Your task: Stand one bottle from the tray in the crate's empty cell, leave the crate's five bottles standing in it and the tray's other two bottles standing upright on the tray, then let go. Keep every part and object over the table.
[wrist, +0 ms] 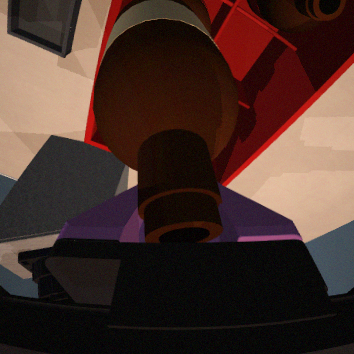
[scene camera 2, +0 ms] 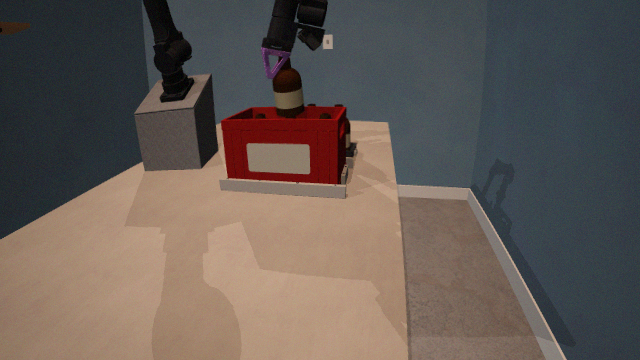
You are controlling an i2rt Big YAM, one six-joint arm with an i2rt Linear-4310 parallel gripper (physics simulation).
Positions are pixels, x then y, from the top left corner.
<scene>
My gripper shows in the wrist view (178, 178) and in scene camera 2 (269, 78). A brown bottle shows in the wrist view and in scene camera 2. The same spot on the brown bottle: (wrist: 165, 102) is (scene camera 2: 295, 69).
</scene>
